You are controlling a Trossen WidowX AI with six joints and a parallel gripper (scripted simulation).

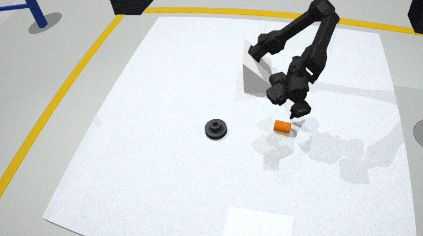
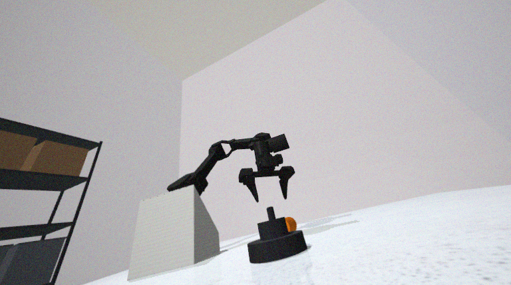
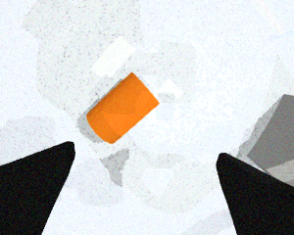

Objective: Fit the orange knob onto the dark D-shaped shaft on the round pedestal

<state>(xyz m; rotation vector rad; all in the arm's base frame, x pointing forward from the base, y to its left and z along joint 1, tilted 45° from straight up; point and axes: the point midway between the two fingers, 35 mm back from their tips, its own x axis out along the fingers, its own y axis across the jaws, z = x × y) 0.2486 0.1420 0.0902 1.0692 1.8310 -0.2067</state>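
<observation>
My gripper tip is 70 mm above the orange knob and 20 mm short of it. From my gripper tip the other things lie so: round pedestal (240 mm to the right, 80 mm ahead, 60 mm below).
</observation>
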